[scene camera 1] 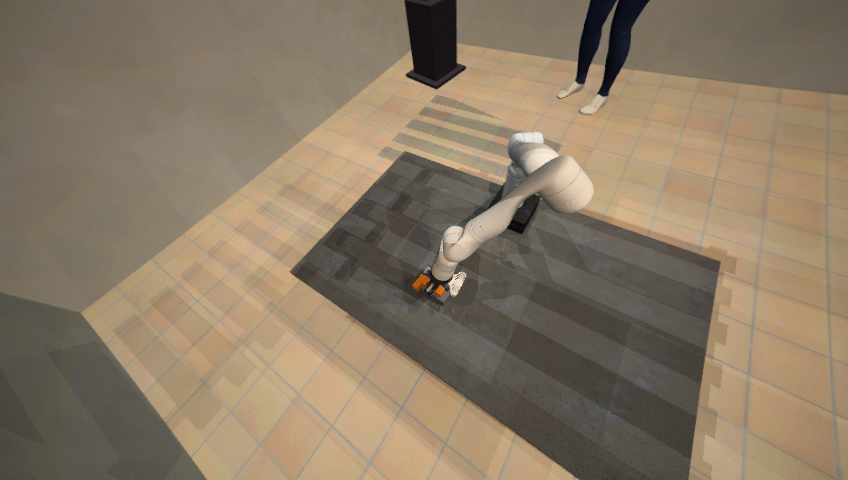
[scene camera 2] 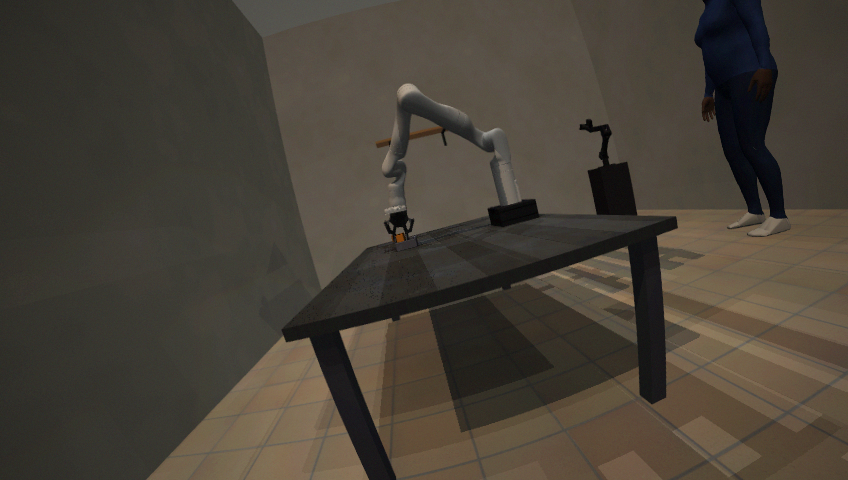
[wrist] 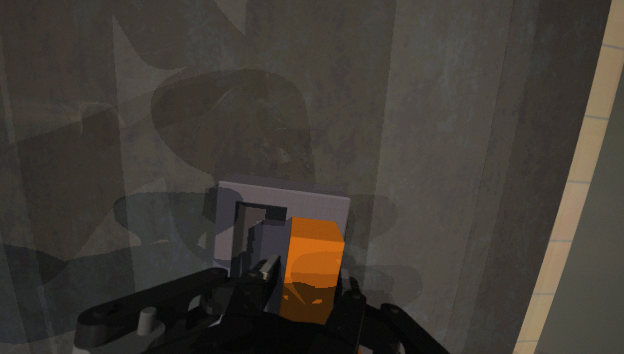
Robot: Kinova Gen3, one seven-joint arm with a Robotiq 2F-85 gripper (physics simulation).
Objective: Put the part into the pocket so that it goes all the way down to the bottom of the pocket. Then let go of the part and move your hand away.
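Pixels of known places: gripper, fingertip midpoint: (scene camera 1: 433, 289) (scene camera 2: 401, 241) (wrist: 307, 274); arm's base, link origin: (scene camera 2: 510, 203).
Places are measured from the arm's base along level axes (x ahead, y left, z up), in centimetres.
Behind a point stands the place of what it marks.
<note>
The orange part (scene camera 1: 421, 281) @[x 52.8, y -3.5, z -1.3 cm] (scene camera 2: 399, 237) @[x 50.5, y 5.2, z -2.3 cm] (wrist: 315, 255) @[x 50.6, y 4.3, z -1.3 cm] stands up above the grey block (scene camera 2: 407, 245) @[x 47.7, y 6.8, z -6.4 cm] (wrist: 320, 200) @[x 50.6, y 6.7, z -4.3 cm]. In the wrist view it covers the right side of the block, and the left stretch of the pocket (wrist: 242, 245) @[x 45.8, y 0.3, z -7.4 cm] shows dark and uncovered beside it. How deep the part sits, and whether it touches the rim, cannot be told. My gripper (scene camera 2: 400, 238) @[x 51.3, y 0.8, z -4.8 cm] (wrist: 307, 274) @[x 51.3, y 0.8, z -4.8 cm] points down with one finger on each side of the part's long bar and is shut on it. The near end of the part is hidden by the gripper.
The block is on the dark table (scene camera 1: 595, 356) @[x 32.2, y 54.9, z -7.9 cm] (scene camera 2: 476, 267) @[x 21.0, y 69.8, z -7.9 cm]. The arm's black base (scene camera 1: 520, 217) @[x 5.3, y 7.6, z -0.3 cm] (scene camera 2: 512, 212) @[x 1.6, y 9.9, z -3.2 cm] stands farther back on the table. A black pedestal (scene camera 1: 433, 44) (scene camera 2: 612, 187) and a standing person (scene camera 1: 615, 41) (scene camera 2: 737, 101) are beyond the table.
</note>
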